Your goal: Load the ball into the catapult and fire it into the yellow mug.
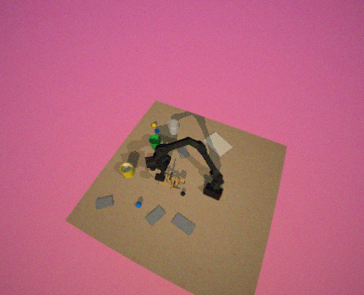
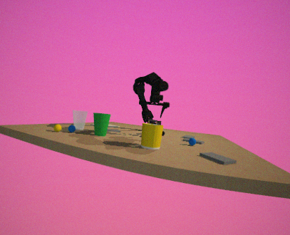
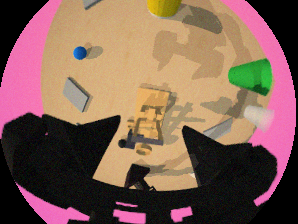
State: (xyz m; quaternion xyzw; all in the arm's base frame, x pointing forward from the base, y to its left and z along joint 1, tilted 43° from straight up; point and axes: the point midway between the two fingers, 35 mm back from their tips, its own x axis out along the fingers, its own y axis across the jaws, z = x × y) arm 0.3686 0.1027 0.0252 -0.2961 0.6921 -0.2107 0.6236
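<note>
The small black ball lies 17 cm behind my gripper tip, 5 cm to the left of it and 11 cm below it. Round my gripper tip: yellow mug (28 cm ahead, 6 cm to the left, 10 cm below); green cup (19 cm ahead, 24 cm to the right, 9 cm below); wooden catapult (7 cm behind, 7 cm below).
</note>
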